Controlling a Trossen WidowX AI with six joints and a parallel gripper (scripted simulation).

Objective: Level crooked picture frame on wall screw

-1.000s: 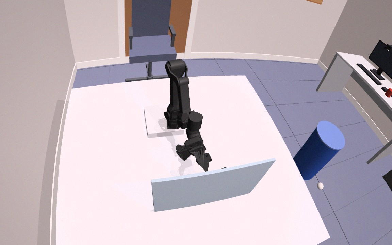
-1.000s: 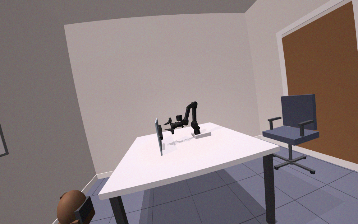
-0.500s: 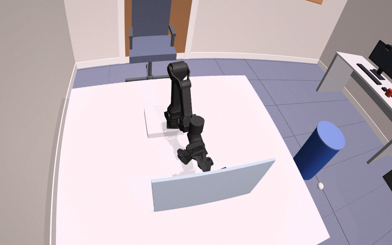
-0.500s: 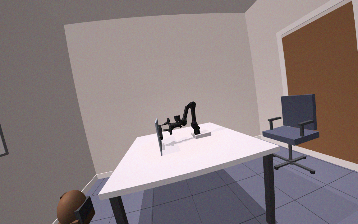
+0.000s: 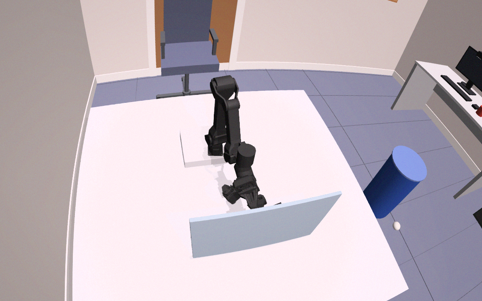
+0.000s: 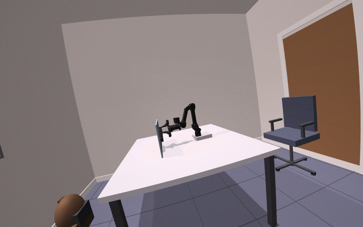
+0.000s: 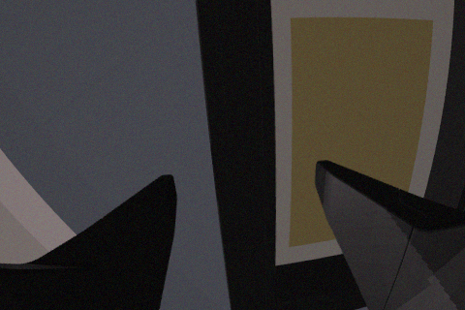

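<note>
Right now the picture frame is 50 mm below my gripper tip, 20 mm to the left of it and 10 mm ahead of it. From my gripper tip the other things lie so: wall panel: 50 mm below, 20 mm to the left, 20 mm ahead.
</note>
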